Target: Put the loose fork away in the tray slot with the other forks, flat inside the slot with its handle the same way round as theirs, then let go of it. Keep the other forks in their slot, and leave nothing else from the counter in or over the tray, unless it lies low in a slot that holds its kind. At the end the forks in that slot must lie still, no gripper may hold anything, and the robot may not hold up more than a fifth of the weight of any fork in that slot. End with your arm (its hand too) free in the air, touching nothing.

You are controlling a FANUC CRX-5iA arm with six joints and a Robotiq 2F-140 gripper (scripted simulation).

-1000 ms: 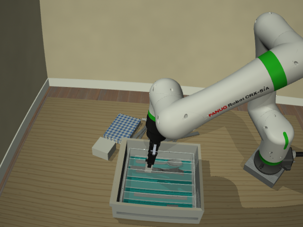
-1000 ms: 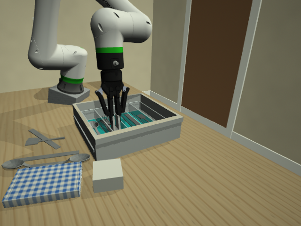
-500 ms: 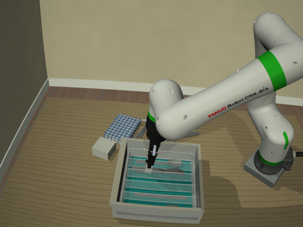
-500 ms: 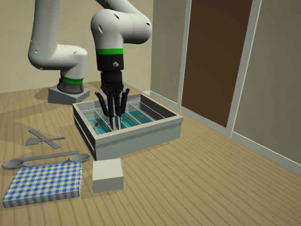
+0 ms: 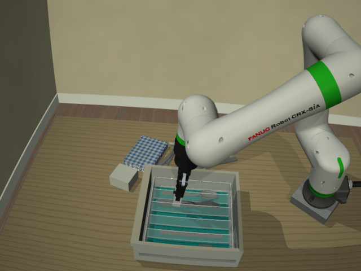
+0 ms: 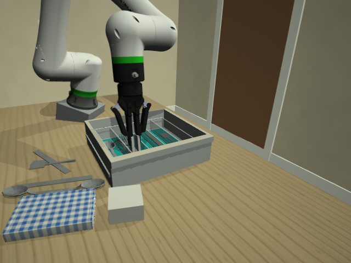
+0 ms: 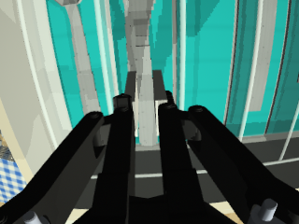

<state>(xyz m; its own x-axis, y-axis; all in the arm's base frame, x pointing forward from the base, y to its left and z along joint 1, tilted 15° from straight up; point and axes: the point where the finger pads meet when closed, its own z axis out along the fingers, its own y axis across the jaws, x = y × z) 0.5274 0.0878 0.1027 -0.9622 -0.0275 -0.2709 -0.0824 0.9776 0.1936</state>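
The tray is 5 cm to the left of my hand, 5 cm behind it and 1 cm below it. Also, from my hand: white block: 22 cm ahead, 9 cm to the right, 4 cm below.
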